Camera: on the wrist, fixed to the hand. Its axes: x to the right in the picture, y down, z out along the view.
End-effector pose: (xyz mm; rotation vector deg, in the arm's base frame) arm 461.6 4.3 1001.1 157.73 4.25 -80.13
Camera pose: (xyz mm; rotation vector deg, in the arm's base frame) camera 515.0 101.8 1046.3 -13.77 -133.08 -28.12
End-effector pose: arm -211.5 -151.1 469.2 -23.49 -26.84 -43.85
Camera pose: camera -262.4 -248.7 421.6 -35.21 -8.28 139.50
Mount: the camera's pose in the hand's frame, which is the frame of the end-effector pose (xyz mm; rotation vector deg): -3.2 -92.5 -76.3 -14.86 43.94 -172.87
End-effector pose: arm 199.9 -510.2 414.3 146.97 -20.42 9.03
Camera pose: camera 220.0 -393.3 432.2 16.18 159.45 -6.13
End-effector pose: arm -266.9 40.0 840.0 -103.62 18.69 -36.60
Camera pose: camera -321.8 11.7 942.8 17.88 85.88 107.09
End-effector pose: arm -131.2 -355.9 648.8 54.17 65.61 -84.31
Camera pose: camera -221.3 -276.7 650.2 44.77 -71.84 45.83
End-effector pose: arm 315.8 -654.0 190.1 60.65 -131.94 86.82
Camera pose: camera 361.6 -607.5 290.7 78.66 40.43 -8.04
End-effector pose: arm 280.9 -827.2 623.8 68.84 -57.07 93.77
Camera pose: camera 346.4 -727.1 614.3 23.95 63.40 -39.80
